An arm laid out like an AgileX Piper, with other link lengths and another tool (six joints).
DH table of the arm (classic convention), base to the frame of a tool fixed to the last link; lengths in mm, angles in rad. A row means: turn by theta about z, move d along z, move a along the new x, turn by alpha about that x. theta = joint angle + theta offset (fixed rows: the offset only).
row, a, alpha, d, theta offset
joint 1, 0, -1.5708, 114.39, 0
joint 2, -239.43, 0, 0, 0.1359
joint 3, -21.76, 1.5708, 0, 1.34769
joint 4, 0, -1.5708, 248.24, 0
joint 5, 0, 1.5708, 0, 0
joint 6, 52.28, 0.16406, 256.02, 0.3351
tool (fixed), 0, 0, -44.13, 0
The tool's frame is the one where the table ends.
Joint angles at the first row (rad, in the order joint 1, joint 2, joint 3, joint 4, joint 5, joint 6):
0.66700, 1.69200, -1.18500, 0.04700, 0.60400, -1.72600
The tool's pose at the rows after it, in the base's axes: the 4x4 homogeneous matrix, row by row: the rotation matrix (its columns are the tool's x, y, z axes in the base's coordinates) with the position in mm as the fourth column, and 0 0 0 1 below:
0.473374, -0.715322, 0.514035, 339.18; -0.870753, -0.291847, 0.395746, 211.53; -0.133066, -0.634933, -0.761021, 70.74; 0, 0, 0, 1
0.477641, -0.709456, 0.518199, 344.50; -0.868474, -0.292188, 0.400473, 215.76; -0.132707, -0.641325, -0.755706, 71.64; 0, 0, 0, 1
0.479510, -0.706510, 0.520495, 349.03; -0.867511, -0.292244, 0.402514, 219.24; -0.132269, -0.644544, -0.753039, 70.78; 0, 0, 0, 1
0.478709, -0.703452, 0.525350, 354.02; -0.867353, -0.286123, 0.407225, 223.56; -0.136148, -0.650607, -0.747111, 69.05; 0, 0, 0, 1
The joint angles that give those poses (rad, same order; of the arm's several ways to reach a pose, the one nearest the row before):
0.66701, 1.71599, -1.20799, 0.04899, 0.60500, -1.73299
0.66701, 1.73599, -1.23400, 0.04999, 0.60300, -1.73798
0.66699, 1.75701, -1.25602, 0.05001, 0.60001, -1.74002
0.66701, 1.77999, -1.27601, 0.05298, 0.58801, -1.73997

